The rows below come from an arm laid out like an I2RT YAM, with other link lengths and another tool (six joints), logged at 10 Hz.
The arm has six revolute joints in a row. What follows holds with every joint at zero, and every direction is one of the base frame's.
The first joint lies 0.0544 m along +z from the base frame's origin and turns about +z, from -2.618 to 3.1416 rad.
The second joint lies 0.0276 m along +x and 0.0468 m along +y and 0.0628 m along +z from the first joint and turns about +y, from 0 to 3.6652 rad.
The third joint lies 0.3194 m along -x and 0.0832 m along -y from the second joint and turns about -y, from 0 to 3.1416 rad.
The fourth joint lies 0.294 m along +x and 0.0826 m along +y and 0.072 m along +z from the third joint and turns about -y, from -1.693 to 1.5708 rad.
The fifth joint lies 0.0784 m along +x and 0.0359 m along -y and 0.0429 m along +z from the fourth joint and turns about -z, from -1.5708 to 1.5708 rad.
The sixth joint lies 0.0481 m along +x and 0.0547 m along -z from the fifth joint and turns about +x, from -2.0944 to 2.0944 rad.
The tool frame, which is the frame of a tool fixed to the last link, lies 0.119 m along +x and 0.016 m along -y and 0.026 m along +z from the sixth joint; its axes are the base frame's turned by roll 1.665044, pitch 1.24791 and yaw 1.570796 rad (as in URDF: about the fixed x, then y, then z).
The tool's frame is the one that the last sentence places.
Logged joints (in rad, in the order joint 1, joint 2, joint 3, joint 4, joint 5, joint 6), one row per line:
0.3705 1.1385 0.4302 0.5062 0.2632 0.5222
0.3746 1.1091 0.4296 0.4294 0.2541 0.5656
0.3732 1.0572 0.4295 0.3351 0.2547 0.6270
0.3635 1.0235 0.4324 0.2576 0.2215 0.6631
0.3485 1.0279 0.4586 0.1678 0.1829 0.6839
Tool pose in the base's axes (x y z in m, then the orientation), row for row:
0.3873 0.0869 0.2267 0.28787 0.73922 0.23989 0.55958
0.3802 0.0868 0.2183 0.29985 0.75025 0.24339 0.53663
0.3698 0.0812 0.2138 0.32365 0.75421 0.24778 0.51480
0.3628 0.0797 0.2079 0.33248 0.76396 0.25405 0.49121
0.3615 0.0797 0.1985 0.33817 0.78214 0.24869 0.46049
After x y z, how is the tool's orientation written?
As a quaternion, x y z w.
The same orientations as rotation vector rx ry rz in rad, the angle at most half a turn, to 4 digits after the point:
0.6787 1.7427 0.5655
0.7138 1.7860 0.5794
0.7777 1.8123 0.5954
0.8072 1.8547 0.6168
0.8322 1.9248 0.6120

